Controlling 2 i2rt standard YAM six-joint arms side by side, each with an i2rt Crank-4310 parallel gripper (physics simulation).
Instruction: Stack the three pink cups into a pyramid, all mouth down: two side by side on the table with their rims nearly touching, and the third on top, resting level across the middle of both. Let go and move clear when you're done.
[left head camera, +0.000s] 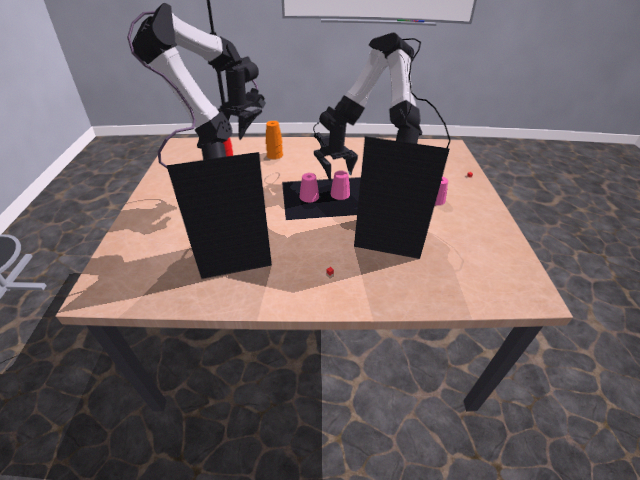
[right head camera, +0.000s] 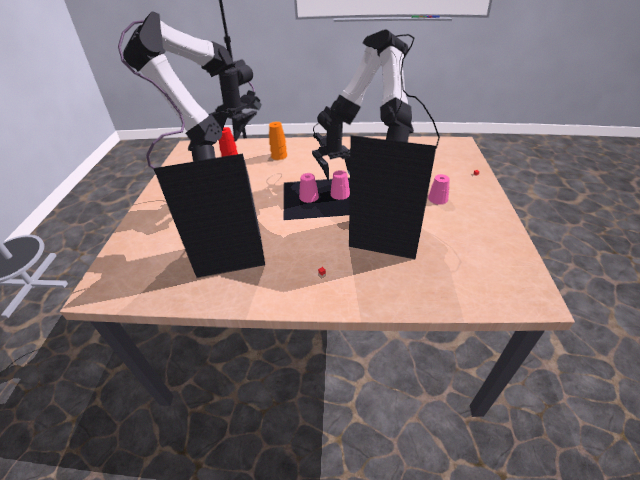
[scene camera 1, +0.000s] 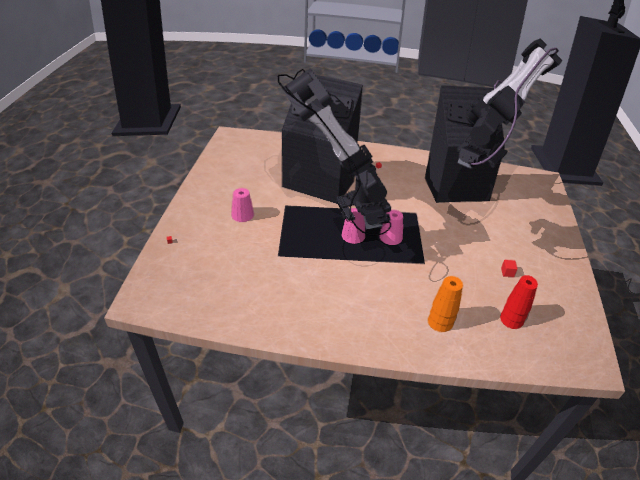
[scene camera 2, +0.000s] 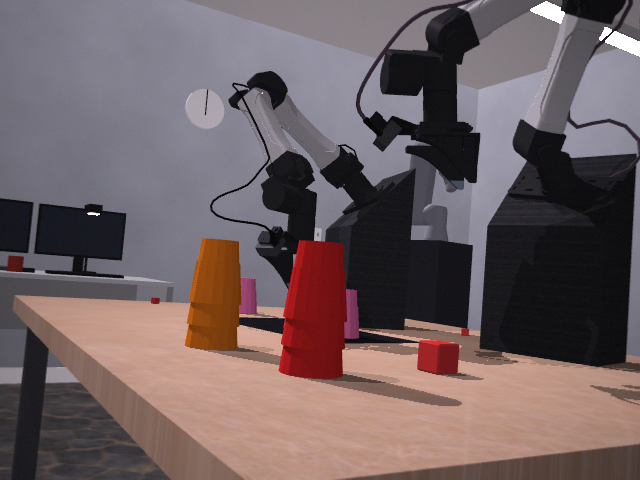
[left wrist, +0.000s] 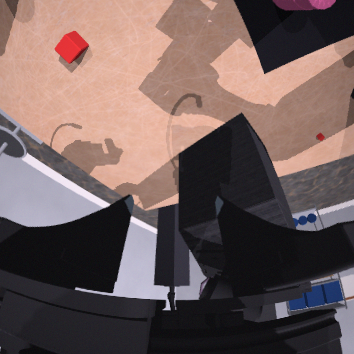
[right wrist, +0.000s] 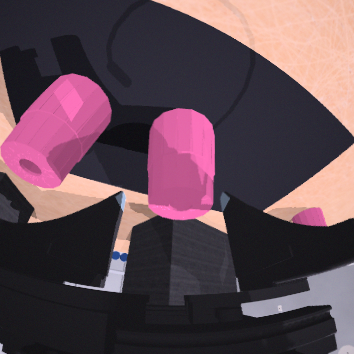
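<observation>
Two pink cups stand mouth down on the black mat with a gap between them: one at the left in the head views, the other beside it. The third pink cup stands mouth down on the table, right of the mat in the head views. My right gripper is open, fingers pointing down at the top of the mat cup nearer the third; contact is not visible. My left gripper is open and empty, high over the table.
An orange cup stack and a red cup stack stand near the far table edge in the head views. A red cube lies near them, and small red cubes elsewhere. Two black pedestals carry the arms.
</observation>
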